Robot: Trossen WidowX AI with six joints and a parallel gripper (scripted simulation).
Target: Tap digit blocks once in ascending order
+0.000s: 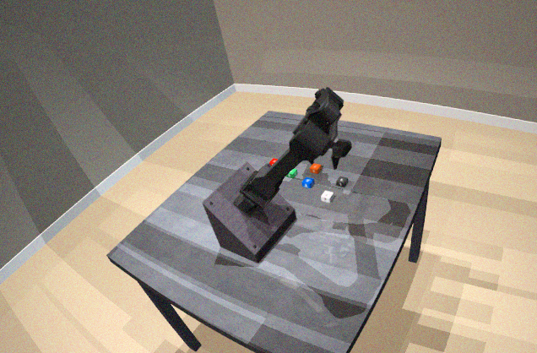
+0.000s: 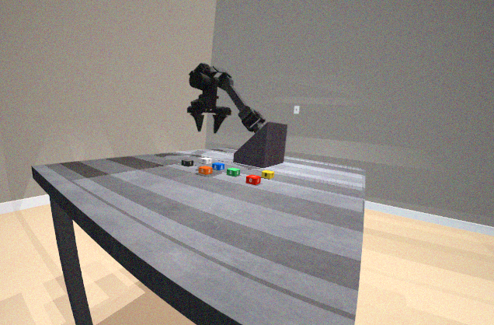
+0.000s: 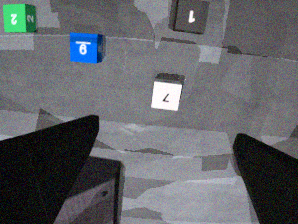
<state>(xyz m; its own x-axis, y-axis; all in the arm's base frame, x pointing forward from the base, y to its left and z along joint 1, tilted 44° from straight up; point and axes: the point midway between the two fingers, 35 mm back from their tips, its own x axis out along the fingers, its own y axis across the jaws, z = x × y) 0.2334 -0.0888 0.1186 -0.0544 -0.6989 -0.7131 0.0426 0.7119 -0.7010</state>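
My gripper tip is now 11 cm short of the red block, 28 cm to the right of it and 12 cm above it. From my gripper tip the other things lie so: black block (8 cm ahead, 2 cm to the right, 12 cm below); then blue block (4 cm ahead, 9 cm to the left, 12 cm below); then white block (1 cm behind, 12 cm below).
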